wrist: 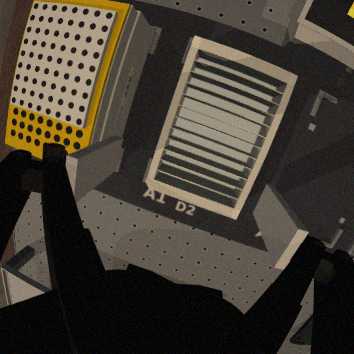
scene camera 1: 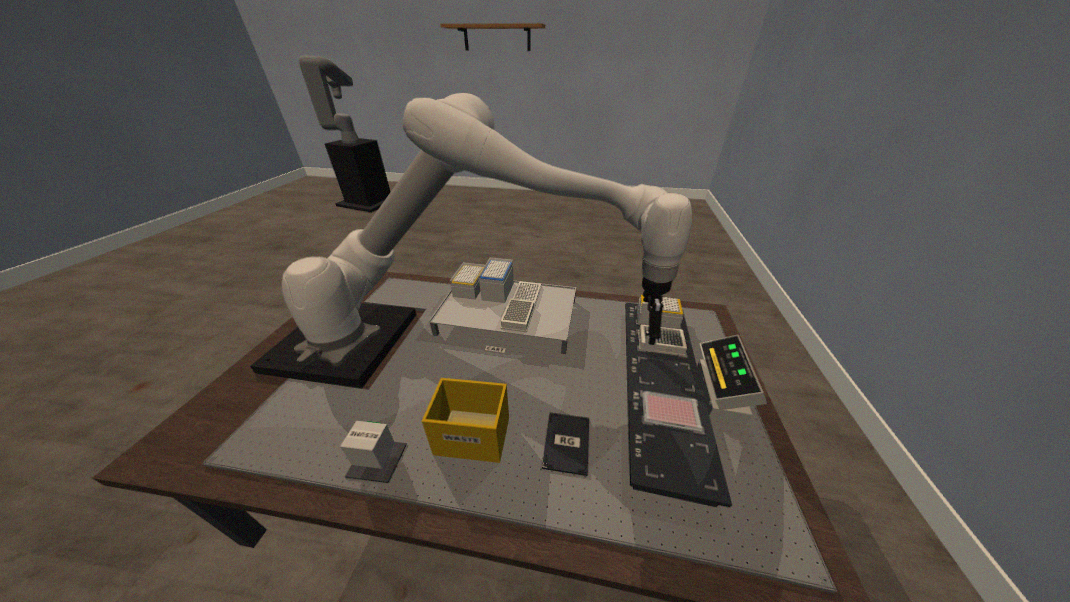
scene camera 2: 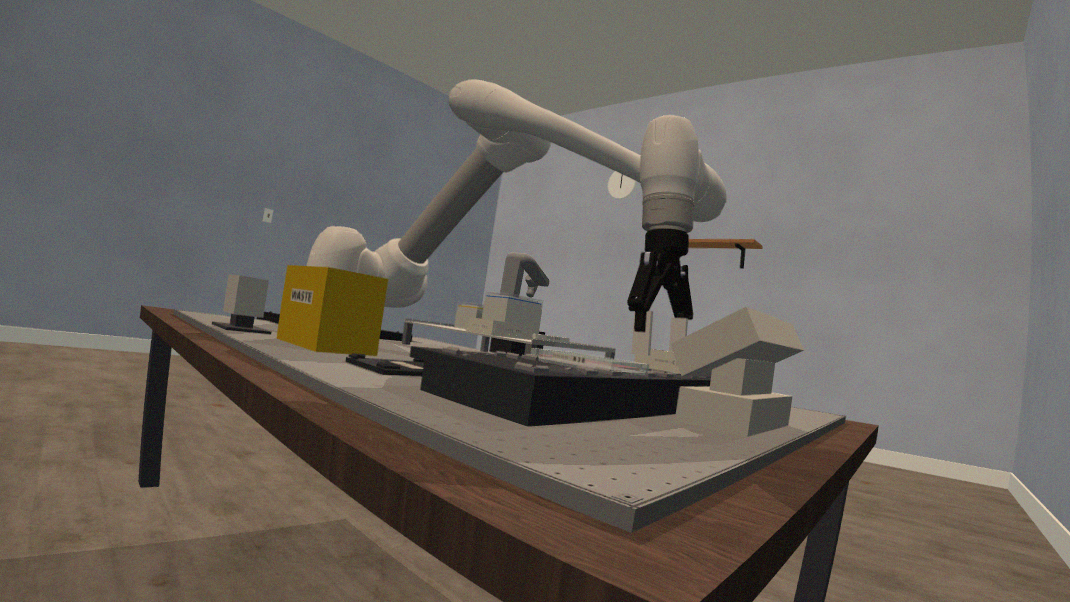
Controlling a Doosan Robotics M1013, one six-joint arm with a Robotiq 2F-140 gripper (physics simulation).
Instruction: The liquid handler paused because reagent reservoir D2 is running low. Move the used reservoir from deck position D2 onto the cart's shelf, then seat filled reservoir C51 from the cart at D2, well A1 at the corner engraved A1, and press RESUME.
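Places are measured from the arm's base along level axes (x down, y back, z left), in centimetres.
Where they show: gripper, fingertip midpoint: (wrist: 190,176) (scene camera 1: 646,334) (scene camera 2: 660,355); arm's base, link origin: (scene camera 1: 340,340).
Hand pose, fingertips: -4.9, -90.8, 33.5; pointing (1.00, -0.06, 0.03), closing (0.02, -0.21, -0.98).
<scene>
Things, the pixels of their top centre, and the offset from my fingertips, as dx, dy, dz. "spot": a spot on its surface instead.
- used reservoir, top centre: (wrist: 218,131) (scene camera 2: 681,353) (scene camera 1: 662,335) -1.0, -4.4, +0.0
- cart's shelf, surface spot: (scene camera 1: 555,308) spot: +0.9, +30.6, +3.1
- block labelled RESUME, top centre: (scene camera 2: 248,277) (scene camera 1: 364,434) -3.5, +52.5, -59.3
- yellow-topped tip rack, top centre: (wrist: 49,78) (scene camera 1: 661,302) -4.3, -2.3, +12.2
- pink plate, top centre: (scene camera 2: 589,356) (scene camera 1: 671,408) +0.7, -8.8, -24.4
- status panel, surface spot: (scene camera 2: 737,344) spot: -2.9, -25.9, -18.9
- yellow WASTE bin, top centre: (scene camera 2: 336,271) (scene camera 1: 466,401) -6.6, +35.2, -45.9
- RG pad, top centre: (scene camera 2: 407,360) (scene camera 1: 567,439) +5.5, +13.0, -39.0
The used reservoir (scene camera 1: 673,342) (wrist: 220,122), a pale tray with slatted troughs, sits at D2 on the black deck (scene camera 1: 677,460) (scene camera 2: 478,385). The engraved A1 is by its lower-left corner in the wrist view. My gripper (scene camera 1: 653,336) (scene camera 2: 661,329) (wrist: 190,176) is open and empty above D2, its pads apart on either side of the reservoir's near end. Two pale trays (scene camera 1: 517,313) (scene camera 1: 527,291) lie on the cart's shelf (scene camera 1: 555,308); I cannot read which is C51. The block labelled RESUME (scene camera 1: 368,443) (scene camera 2: 245,295) stands at the front left.
A yellow-topped tip rack (scene camera 1: 672,306) (wrist: 62,65) stands close beside D2. A pink plate (scene camera 1: 671,411) sits at D4. The status panel (scene camera 1: 731,368) (scene camera 2: 737,344) stands beside the deck. Two tip boxes (scene camera 1: 467,280) (scene camera 1: 496,278) stand on the cart. The yellow WASTE bin (scene camera 1: 467,441) (scene camera 2: 329,310) and RG pad (scene camera 1: 566,456) are nearer the front.
</scene>
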